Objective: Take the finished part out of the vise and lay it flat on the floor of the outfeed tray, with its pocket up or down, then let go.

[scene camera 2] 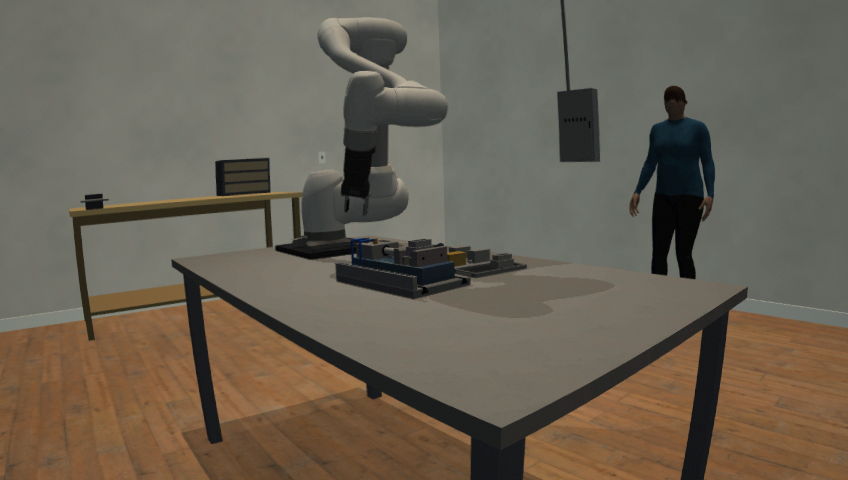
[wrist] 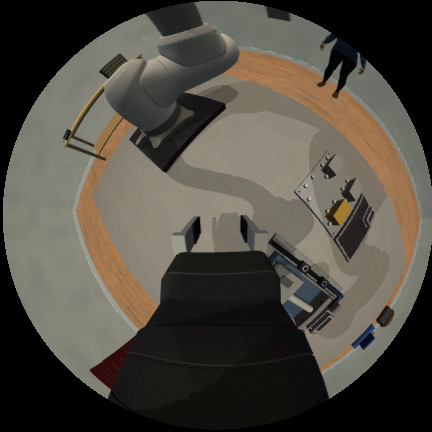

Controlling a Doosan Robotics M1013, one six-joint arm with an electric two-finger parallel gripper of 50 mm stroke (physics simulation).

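Frame: origin at the arm's base, x ahead, y left, z up, level; metres.
Where they show: gripper, fingertip midpoint: (scene camera 2: 355,212) (wrist: 219,223); arm's base, link origin: (scene camera 2: 325,244) (wrist: 165,122).
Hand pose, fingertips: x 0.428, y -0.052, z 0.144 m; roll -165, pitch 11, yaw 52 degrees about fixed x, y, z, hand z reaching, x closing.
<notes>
Each offset is from my fingertips to the top centre of the thing. "pt": to the spot under its first point. Level surfaces: height alone.
My gripper (scene camera 2: 355,211) (wrist: 219,223) is open and empty, high above the table, to the robot-base side of the vise. The vise {dx +0.257, dy +0.006, dz -0.066 m} (scene camera 2: 437,271) (wrist: 312,285) has a blue body and grey jaws. A small grey stepped piece {dx +0.326, dy +0.025, dz -0.051 m} (scene camera 2: 419,242) (wrist: 322,320), apparently the finished part, shows at its jaw end; its pocket is too small to make out. The dark outfeed tray {pt dx +0.261, dy +0.254, dz -0.160 m} (wrist: 352,232) lies beyond the vise, with a similar small grey piece {dx +0.262, dy +0.327, dz -0.125 m} (scene camera 2: 502,259) (wrist: 368,217) at one end. My gripper body hides part of the vise in the wrist view.
A grey plate {dx +0.122, dy +0.272, dz -0.157 m} (wrist: 315,187) with pegs and upright brackets adjoins the tray. A yellow block {dx +0.164, dy +0.229, dz -0.122 m} (scene camera 2: 457,258) (wrist: 339,212) stands on it. The robot's dark base plate (wrist: 200,122) is on the same table {dz -0.166 m} (scene camera 2: 595,339). A person (scene camera 2: 678,157) (wrist: 342,57) stands beyond the table.
</notes>
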